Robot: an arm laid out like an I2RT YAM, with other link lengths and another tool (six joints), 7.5 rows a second.
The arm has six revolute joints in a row. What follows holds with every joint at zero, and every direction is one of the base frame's.
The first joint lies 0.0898 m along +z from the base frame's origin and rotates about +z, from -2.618 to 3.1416 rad.
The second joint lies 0.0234 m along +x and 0.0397 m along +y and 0.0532 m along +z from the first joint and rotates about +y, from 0 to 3.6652 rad.
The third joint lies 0.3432 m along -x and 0.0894 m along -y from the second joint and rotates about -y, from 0 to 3.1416 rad.
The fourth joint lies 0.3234 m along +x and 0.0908 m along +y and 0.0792 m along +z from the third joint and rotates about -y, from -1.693 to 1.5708 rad.
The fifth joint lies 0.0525 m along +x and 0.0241 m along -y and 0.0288 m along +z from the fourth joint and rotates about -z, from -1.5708 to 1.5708 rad.
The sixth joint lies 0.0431 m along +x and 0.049 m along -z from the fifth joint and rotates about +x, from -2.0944 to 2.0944 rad.
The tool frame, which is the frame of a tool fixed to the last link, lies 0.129 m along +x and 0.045 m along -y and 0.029 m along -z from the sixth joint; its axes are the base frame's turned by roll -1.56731, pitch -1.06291 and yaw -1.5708 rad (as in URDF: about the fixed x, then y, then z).
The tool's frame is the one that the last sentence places.
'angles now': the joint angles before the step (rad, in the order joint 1, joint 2, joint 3, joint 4, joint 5, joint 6). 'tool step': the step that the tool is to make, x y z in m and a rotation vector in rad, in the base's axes. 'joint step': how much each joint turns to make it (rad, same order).
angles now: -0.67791, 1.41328, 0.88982, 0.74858, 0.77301, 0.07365
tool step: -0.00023, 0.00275, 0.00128, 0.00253, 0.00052, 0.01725
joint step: 0.00078, -0.01552, -0.00618, -0.01635, -0.01571, 0.00725
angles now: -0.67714, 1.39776, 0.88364, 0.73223, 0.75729, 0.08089
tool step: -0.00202, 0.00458, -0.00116, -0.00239, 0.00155, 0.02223
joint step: 0.00018, -0.02281, -0.02308, -0.00128, -0.02214, 0.00271
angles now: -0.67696, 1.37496, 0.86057, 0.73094, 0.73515, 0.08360
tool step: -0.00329, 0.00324, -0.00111, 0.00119, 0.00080, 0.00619
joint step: -0.00057, -0.01663, -0.01532, -0.00435, -0.00651, 0.00250
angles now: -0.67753, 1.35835, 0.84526, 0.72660, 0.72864, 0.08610
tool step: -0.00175, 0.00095, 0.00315, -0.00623, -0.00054, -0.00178
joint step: -0.00038, -0.00715, -0.00065, 0.00203, 0.00039, -0.00631
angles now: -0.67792, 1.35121, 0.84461, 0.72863, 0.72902, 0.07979
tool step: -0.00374, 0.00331, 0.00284, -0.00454, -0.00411, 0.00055
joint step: 0.00057, -0.01793, -0.00837, -0.00268, -0.00019, -0.00126
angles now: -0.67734, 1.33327, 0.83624, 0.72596, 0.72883, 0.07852
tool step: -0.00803, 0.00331, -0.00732, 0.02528, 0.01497, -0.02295
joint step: -0.00065, -0.01306, -0.01331, -0.03217, 0.02397, 0.00727
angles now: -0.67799, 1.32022, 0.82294, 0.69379, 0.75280, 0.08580
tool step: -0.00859, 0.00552, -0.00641, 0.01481, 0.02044, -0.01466
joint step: 0.00128, -0.02140, -0.02454, -0.01807, 0.01543, -0.00579
